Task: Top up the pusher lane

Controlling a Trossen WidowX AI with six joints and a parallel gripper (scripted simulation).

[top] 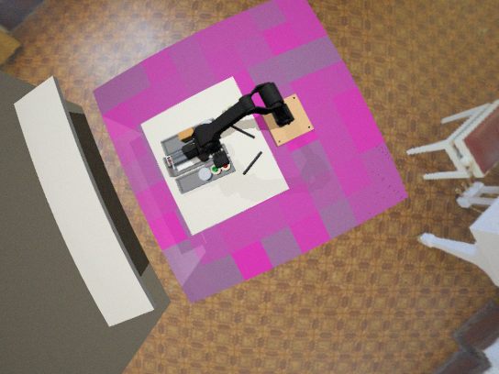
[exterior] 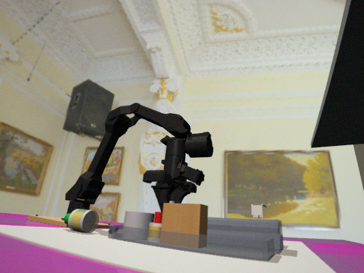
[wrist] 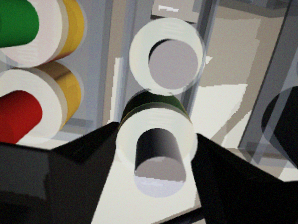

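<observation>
The grey shelf unit is 140 mm ahead of my gripper tip, 50 mm to the right of it and 30 mm below it. Round my gripper tip: tan box (140 mm to the right, 90 mm ahead, 10 mm below).
</observation>
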